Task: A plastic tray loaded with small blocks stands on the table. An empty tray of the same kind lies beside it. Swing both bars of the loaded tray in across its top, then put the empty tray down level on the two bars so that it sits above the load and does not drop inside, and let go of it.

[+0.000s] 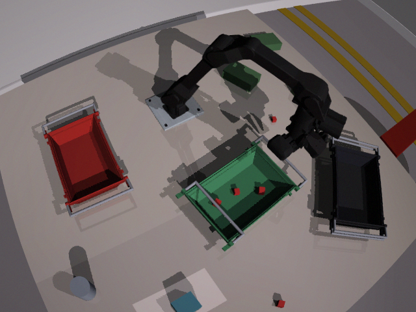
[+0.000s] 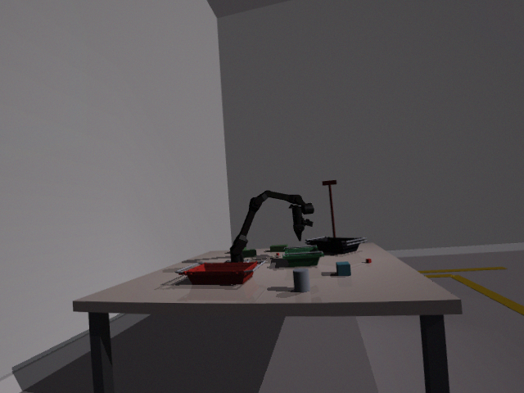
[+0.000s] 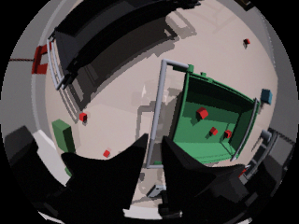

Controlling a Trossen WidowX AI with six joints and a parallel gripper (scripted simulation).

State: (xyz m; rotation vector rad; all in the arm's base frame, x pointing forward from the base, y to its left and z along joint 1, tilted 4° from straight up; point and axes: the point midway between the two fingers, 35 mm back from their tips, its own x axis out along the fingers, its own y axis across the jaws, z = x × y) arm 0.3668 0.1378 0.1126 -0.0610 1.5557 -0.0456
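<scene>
The red tray lies 490 mm to the right of my gripper tip, 360 mm behind it and 50 mm below it. From my gripper tip the other things lie so: blue block (490 mm to the right, 160 mm ahead, 80 mm below); grey cylinder (690 mm to the right, 60 mm below, 20 mm behind); small red cube (320 mm ahead, 290 mm to the right, 90 mm below).
</scene>
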